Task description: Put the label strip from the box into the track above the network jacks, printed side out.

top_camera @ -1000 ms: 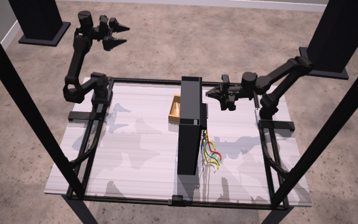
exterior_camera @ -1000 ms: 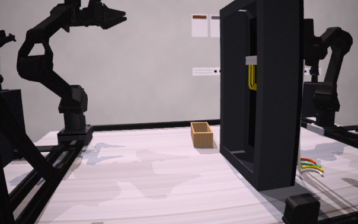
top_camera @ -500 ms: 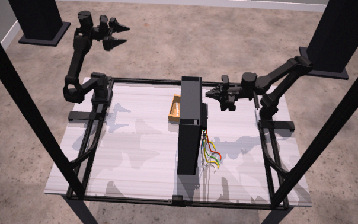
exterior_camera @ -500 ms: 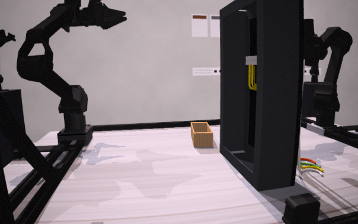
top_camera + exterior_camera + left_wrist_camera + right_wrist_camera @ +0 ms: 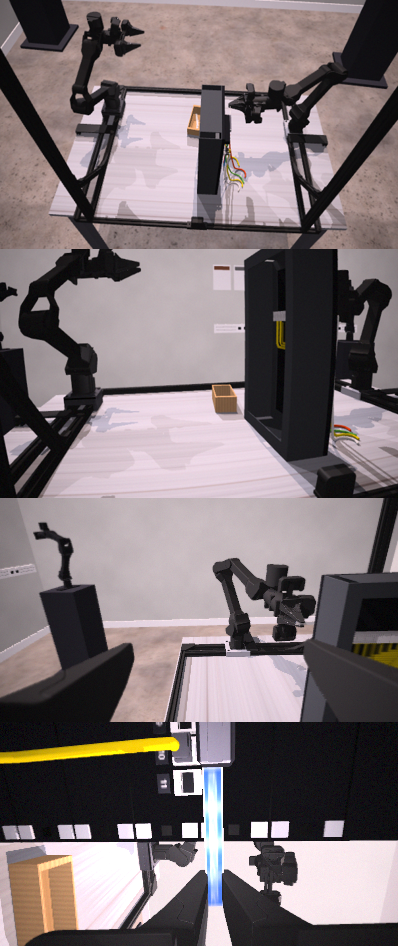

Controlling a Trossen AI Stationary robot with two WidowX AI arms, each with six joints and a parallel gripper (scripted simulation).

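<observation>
Right now the pale blue label strip is 3 cm behind my right hand and 2 cm to the left of it. Also, from my right hand: black frame rail: 15 cm behind, 12 cm above, 10 cm to the left; box: 27 cm below, 18 cm to the left, 11 cm ahead.
</observation>
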